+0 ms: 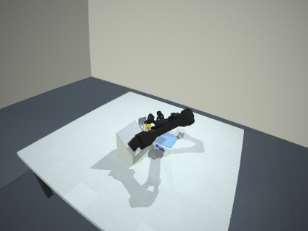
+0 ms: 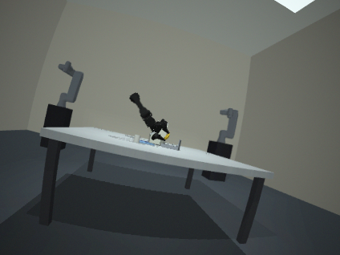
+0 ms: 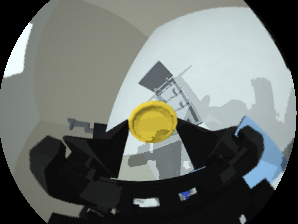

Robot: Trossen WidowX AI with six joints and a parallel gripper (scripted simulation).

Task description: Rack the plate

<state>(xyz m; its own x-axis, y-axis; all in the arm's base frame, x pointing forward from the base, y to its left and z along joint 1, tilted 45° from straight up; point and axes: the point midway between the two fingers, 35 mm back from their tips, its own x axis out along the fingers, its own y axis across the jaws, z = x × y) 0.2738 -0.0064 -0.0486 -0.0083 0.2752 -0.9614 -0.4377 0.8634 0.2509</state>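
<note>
Now: the grey dish rack 50 mm below my gripper tip, 40 mm ahead of it and 30 mm to the left of it. Also, from my gripper tip: blue spoon 160 mm to the right, 100 mm behind, 70 mm below; yellow plate 10 mm to the right; light blue mat 170 mm to the right, 70 mm below, 20 mm ahead.
</note>
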